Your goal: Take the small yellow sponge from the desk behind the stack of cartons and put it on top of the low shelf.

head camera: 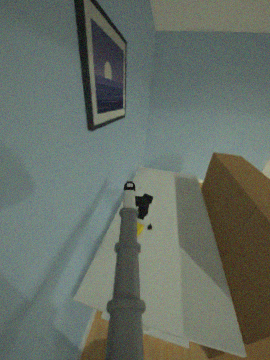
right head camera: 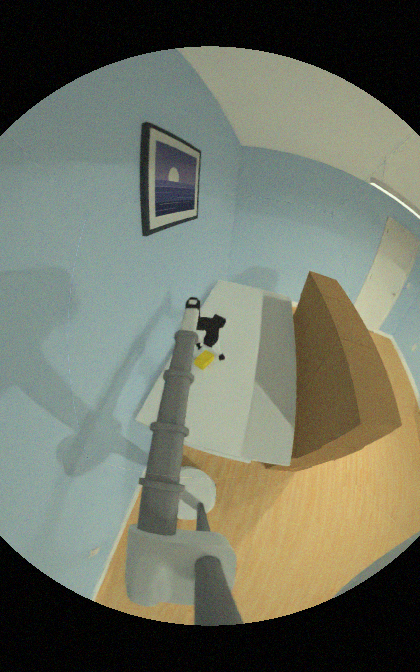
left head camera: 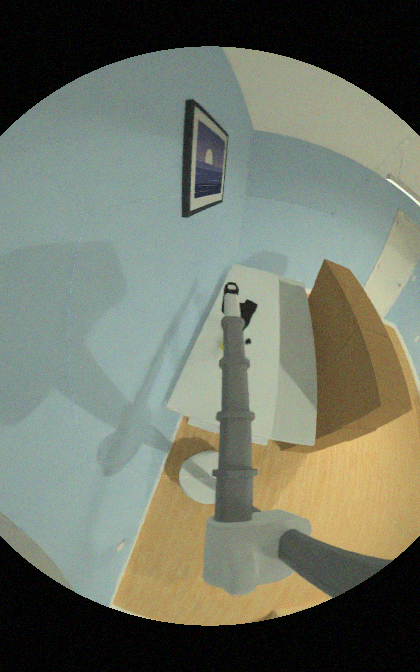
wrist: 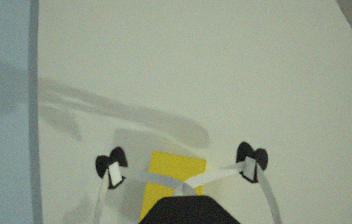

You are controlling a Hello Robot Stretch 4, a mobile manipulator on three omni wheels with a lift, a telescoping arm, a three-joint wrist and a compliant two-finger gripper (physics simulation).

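Frame: origin at the robot's base, x ahead, y left, z up, level; millimetres.
Seen in the pictures: gripper, fingertip midpoint: (head camera: 140, 224) (wrist: 181, 157).
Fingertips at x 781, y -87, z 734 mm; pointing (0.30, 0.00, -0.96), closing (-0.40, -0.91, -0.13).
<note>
A point is followed by its place in that frame.
The small yellow sponge (head camera: 140, 229) {x 735, y -87, z 733 mm} (left head camera: 223, 345) (right head camera: 204, 359) (wrist: 175, 162) {x 779, y -79, z 737 mm} lies flat on the white desk (head camera: 155, 275) {x 459, y -160, z 692 mm} (left head camera: 260, 390) (right head camera: 225, 400) (wrist: 200, 60) {x 897, y -170, z 692 mm}. My gripper (right head camera: 210, 351) (wrist: 181, 157) {x 781, y -87, z 734 mm} is open, its fingertips wide apart on either side of the sponge as seen in the wrist view. It hangs above the desk; the exact height is hard to tell. The gripper body hides the sponge's near end in the wrist view, and the arm covers part of it in the left head view. The brown cartons (head camera: 240, 240) {x 601, y -698, z 808 mm} (left head camera: 345, 350) (right head camera: 325, 375) stand along the desk's right side. I cannot make out the low shelf.
A blue wall (head camera: 40, 175) {x 449, y 264, z 1316 mm} (left head camera: 125, 200) with a framed picture (head camera: 108, 70) {x 945, y 126, z 1634 mm} (left head camera: 209, 160) (right head camera: 175, 180) runs along the desk's left side. A round white object (left head camera: 197, 470) (right head camera: 200, 480) stands on the wooden floor (left head camera: 350, 480) (right head camera: 300, 525) before the desk's near end, partly under my arm.
</note>
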